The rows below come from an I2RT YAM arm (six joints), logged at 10 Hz.
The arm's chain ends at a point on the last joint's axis. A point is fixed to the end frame.
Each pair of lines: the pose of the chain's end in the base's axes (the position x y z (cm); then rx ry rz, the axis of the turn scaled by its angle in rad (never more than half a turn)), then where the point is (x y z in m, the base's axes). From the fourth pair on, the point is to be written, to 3 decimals.
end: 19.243 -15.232 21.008 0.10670 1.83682 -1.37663
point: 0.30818 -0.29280 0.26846
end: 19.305 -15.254 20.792 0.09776 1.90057 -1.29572
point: 0.31453 -0.29297 0.25335
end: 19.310 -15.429 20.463 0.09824 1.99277 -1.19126
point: 0.31990 -0.29486 0.23117
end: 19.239 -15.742 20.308 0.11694 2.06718 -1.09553
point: 0.322 -0.298 0.213
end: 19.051 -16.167 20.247 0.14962 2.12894 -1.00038
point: 0.321 -0.302 0.198
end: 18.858 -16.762 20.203 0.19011 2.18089 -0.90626
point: 0.319 -0.307 0.184
